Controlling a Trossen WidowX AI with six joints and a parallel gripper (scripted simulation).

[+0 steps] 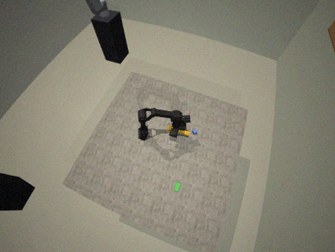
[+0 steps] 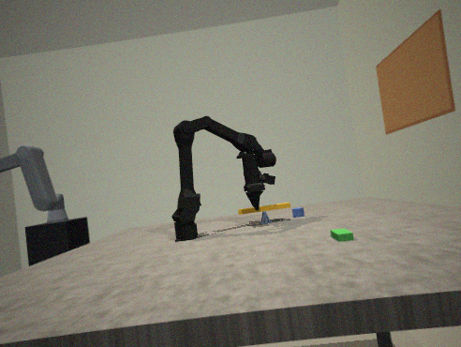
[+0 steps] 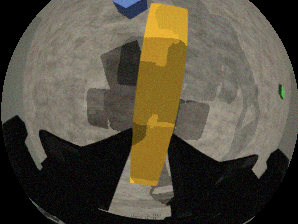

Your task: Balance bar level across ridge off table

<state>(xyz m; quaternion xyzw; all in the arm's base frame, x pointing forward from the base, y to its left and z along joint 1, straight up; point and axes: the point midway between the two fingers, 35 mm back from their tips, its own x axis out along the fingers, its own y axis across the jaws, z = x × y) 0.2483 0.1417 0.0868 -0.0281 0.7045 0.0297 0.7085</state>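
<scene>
Right now my gripper tip is 30 mm short of the yellow bar. From my gripper tip the other things lie so: green block 180 mm ahead, 430 mm to the right, 40 mm below; then blue cube 160 mm ahead, 70 mm to the left, 40 mm below.
</scene>
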